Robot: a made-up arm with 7 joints. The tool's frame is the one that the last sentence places.
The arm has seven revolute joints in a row. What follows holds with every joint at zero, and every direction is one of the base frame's. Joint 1 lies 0.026 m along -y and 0.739 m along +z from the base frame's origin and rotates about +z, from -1.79 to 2.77 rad. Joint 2 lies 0.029 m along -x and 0.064 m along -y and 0.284 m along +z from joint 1 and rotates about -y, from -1.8 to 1.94 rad. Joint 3 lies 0.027 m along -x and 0.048 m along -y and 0.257 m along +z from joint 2 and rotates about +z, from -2.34 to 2.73 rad. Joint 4 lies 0.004 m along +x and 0.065 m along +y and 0.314 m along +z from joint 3 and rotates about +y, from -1.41 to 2.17 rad. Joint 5 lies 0.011 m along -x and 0.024 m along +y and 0.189 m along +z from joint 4 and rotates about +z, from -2.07 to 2.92 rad. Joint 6 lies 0.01 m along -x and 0.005 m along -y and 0.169 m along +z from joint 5 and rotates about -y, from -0.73 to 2.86 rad. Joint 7 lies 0.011 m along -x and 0.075 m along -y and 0.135 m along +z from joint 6 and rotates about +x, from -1.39 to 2.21 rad. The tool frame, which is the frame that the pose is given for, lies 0.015 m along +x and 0.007 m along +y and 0.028 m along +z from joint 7; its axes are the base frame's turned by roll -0.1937, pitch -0.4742 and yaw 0.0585 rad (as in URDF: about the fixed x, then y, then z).
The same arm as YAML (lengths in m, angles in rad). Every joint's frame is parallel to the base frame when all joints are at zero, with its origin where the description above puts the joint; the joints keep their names.
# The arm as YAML. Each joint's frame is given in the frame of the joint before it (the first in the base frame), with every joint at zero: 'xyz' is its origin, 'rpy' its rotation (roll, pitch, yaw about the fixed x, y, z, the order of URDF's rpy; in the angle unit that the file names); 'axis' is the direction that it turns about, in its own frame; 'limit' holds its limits. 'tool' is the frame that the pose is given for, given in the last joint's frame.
units:
  length: m
  angle: rad
joints:
  - name: joint 1
    type: revolute
    origin:
      xyz: [0.0, -0.026, 0.739]
      rpy: [0.0, 0.0, 0.0]
    axis: [0.0, 0.0, 1.0]
    limit:
      lower: -1.79
      upper: 2.77
  - name: joint 2
    type: revolute
    origin:
      xyz: [-0.029, -0.064, 0.284]
      rpy: [0.0, 0.0, 0.0]
    axis: [0.0, -1.0, 0.0]
    limit:
      lower: -1.8
      upper: 1.94
  - name: joint 3
    type: revolute
    origin:
      xyz: [-0.027, -0.048, 0.257]
      rpy: [0.0, 0.0, 0.0]
    axis: [0.0, 0.0, 1.0]
    limit:
      lower: -2.34
      upper: 2.73
  - name: joint 4
    type: revolute
    origin:
      xyz: [0.004, 0.065, 0.314]
      rpy: [0.0, 0.0, 0.0]
    axis: [0.0, 1.0, 0.0]
    limit:
      lower: -1.41
      upper: 2.17
  - name: joint 5
    type: revolute
    origin:
      xyz: [-0.011, 0.024, 0.189]
      rpy: [0.0, 0.0, 0.0]
    axis: [0.0, 0.0, 1.0]
    limit:
      lower: -2.07
      upper: 2.92
  - name: joint 6
    type: revolute
    origin:
      xyz: [-0.01, -0.005, 0.169]
      rpy: [0.0, 0.0, 0.0]
    axis: [0.0, -1.0, 0.0]
    limit:
      lower: -0.73
      upper: 2.86
  - name: joint 7
    type: revolute
    origin:
      xyz: [-0.011, -0.075, 0.135]
      rpy: [0.0, 0.0, 0.0]
    axis: [1.0, 0.0, 0.0]
    limit:
      lower: -1.39
      upper: 2.21
tool:
  origin:
    xyz: [0.015, 0.007, 0.028]
    rpy: [-0.1937, -0.4742, 0.0585]

